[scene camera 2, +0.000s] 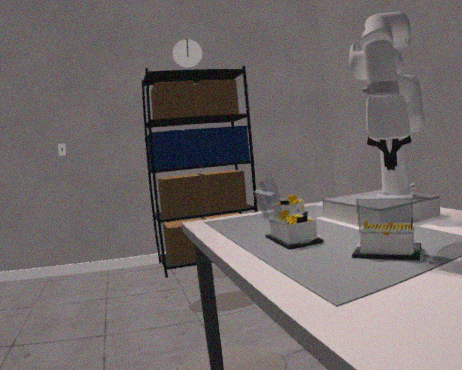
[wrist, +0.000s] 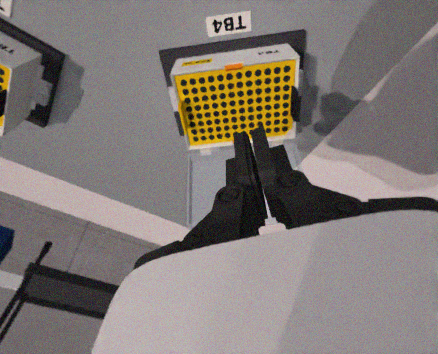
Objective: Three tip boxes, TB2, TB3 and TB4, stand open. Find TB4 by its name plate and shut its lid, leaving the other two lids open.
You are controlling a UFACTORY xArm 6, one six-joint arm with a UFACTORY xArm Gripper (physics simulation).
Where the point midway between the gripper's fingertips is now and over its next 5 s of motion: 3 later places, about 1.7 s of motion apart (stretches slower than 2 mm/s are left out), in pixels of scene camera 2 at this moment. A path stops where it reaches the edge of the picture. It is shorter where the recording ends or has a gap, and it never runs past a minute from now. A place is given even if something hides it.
My gripper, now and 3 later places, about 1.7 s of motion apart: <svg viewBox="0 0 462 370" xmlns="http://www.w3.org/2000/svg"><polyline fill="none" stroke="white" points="391,169 370,179 371,223 372,225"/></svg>
